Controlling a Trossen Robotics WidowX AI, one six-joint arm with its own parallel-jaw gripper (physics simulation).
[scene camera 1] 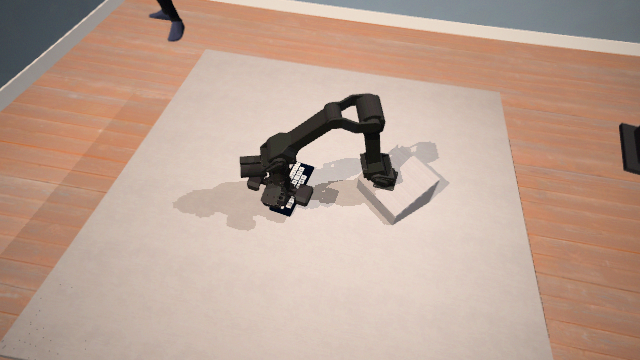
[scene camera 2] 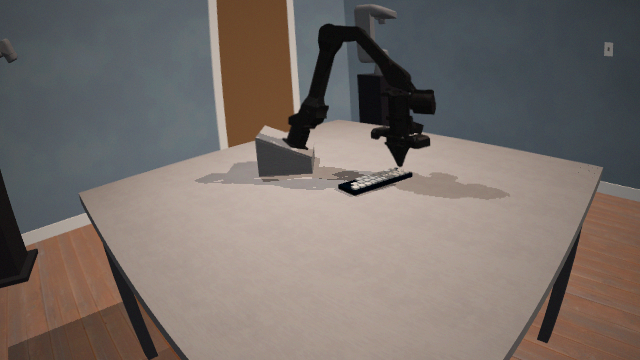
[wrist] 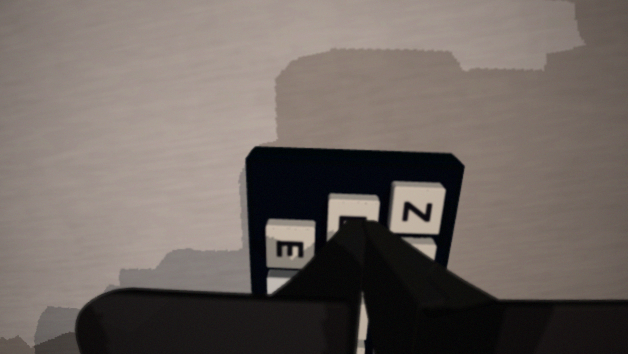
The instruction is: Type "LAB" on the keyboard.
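Seen in the pictures: gripper, fingertip midpoint: (scene camera 2: 400, 166) (wrist: 360, 234); arm's base at its link origin: (scene camera 1: 385, 179) (scene camera 2: 294, 144).
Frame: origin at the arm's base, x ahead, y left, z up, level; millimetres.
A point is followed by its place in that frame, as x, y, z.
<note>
The keyboard (scene camera 1: 305, 172) @(259, 34, -62) (scene camera 2: 376, 184) @(308, 76, -63) (wrist: 290, 175) @(246, 203, -62) is a narrow dark blue board with rows of white letter keys, lying flat on the table. My gripper (scene camera 2: 400, 164) @(269, 192, -47) (wrist: 360, 234) @(269, 192, -47) is shut and empty, pointing down over the keyboard's end. In the wrist view the tips overlap the lower part of the middle end key (wrist: 353, 206) @(267, 197, -57), whose letter is mostly hidden. The E key (wrist: 286, 232) @(246, 185, -57) is left of it and the Z key (wrist: 418, 192) @(286, 203, -57) is right of it. The tips are very close to the keys; contact cannot be told. The A and B keys cannot be made out.
The arm's base stands on a grey wedge block (scene camera 1: 410, 182) @(-74, -6, 19) (scene camera 2: 284, 161) @(43, -59, -33) on the table (scene camera 1: 300, 290) @(101, 406, -75) (scene camera 2: 320, 260) @(532, -224, -75). The arm's shadows fall around the keyboard. A person's lower legs (scene camera 1: 175, 30) show on the floor behind the table. A dark stand (scene camera 2: 370, 97) is beyond the table.
</note>
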